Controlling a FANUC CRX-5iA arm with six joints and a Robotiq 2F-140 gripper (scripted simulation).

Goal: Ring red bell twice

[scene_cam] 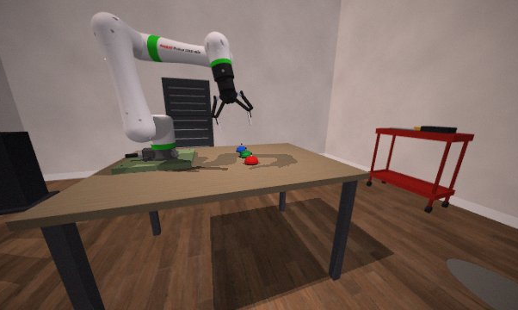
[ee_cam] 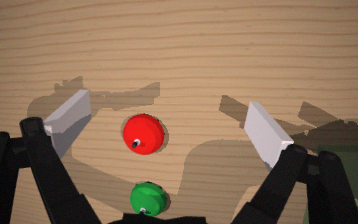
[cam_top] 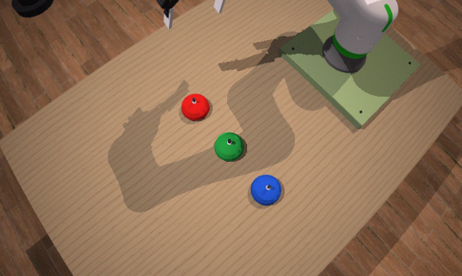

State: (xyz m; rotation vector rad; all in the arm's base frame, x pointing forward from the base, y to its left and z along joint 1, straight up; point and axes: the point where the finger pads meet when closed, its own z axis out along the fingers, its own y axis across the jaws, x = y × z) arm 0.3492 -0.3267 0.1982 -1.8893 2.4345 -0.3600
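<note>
Now: the red bell 120 mm ahead of my hand, 100 mm to the left of it and 190 mm below it. Also, from my hand: blue bell 170 mm ahead, 410 mm to the left, 190 mm below; green bell 140 mm ahead, 260 mm to the left, 190 mm below.
</note>
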